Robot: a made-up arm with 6 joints.
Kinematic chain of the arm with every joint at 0, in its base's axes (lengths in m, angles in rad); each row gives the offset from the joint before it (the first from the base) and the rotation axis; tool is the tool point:
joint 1: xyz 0 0 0.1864 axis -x
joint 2: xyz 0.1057 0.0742 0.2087 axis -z
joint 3: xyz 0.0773 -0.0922 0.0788 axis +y
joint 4: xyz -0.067 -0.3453 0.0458 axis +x
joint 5: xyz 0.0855 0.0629 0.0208 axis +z
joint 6: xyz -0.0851 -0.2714 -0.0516 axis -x
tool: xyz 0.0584 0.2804 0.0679
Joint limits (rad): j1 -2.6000..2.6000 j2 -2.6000..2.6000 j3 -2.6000..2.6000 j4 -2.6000..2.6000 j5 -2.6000..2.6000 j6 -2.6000..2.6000
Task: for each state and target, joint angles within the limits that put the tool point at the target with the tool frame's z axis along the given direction. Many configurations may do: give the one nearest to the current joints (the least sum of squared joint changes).
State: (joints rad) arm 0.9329 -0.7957 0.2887 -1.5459 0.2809 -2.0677
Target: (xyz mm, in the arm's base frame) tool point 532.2 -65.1 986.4 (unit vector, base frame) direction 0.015 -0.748 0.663
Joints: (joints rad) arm 0.7285 0.1349 0.8377 -1.1002 0.1855 -2.5534
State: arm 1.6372 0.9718 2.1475 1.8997 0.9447 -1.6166
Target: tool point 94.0 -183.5 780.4 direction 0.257 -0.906 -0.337
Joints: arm 1.5304 0.3135 1.4676 1.6643 1.5946 -1.9481
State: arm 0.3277 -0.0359 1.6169 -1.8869 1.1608 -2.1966
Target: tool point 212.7 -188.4 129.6 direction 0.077 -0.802 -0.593
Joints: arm 0.5957 -0.3747 1.9771 -1.6600 1.2486 -1.9433
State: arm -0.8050 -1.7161 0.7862 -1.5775 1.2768 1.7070
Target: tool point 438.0 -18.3 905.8 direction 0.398 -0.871 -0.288
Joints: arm -1.5079 -2.4909 0.9131 -1.2575 1.6620 1.5085
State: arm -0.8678 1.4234 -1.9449 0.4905 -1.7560 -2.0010
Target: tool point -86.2 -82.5 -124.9 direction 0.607 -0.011 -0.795
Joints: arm -0.7027 0.8116 -2.3144 0.1796 -1.6191 -1.7639
